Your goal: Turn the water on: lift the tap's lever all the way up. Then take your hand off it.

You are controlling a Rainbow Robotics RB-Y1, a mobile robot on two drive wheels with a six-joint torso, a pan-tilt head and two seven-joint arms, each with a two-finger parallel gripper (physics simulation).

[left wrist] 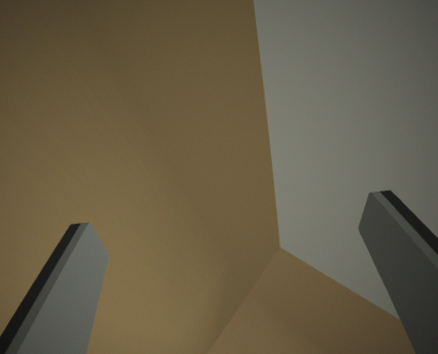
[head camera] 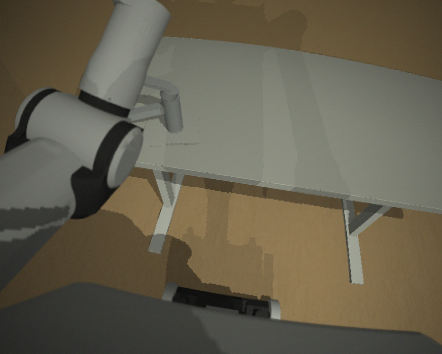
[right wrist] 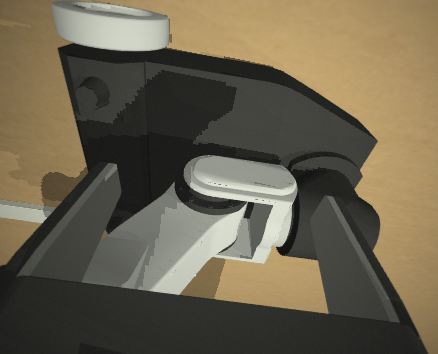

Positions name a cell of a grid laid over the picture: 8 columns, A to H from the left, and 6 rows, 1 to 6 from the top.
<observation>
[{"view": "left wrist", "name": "my left gripper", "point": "E4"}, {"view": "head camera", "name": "table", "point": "E2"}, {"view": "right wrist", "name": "my right gripper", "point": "E4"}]
</observation>
